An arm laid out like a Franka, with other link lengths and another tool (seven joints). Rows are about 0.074 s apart.
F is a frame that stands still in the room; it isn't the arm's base.
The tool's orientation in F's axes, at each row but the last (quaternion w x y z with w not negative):
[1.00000 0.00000 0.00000 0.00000]
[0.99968 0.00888 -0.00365 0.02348]
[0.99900 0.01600 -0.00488 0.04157]
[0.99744 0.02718 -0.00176 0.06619]
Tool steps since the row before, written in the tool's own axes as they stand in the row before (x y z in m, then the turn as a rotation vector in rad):
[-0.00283 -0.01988 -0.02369 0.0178 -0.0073 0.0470]
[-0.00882 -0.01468 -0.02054 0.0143 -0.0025 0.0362]
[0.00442 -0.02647 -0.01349 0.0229 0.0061 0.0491]
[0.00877 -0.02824 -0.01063 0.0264 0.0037 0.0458]
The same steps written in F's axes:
[-0.00283 -0.01988 -0.02369 0.0178 -0.0073 0.0470]
[-0.00798 -0.01471 -0.02086 0.0142 -0.0025 0.0363]
[0.00672 -0.02556 -0.01427 0.0219 0.0064 0.0495]
[0.01242 -0.02621 -0.01208 0.0257 0.0047 0.0461]

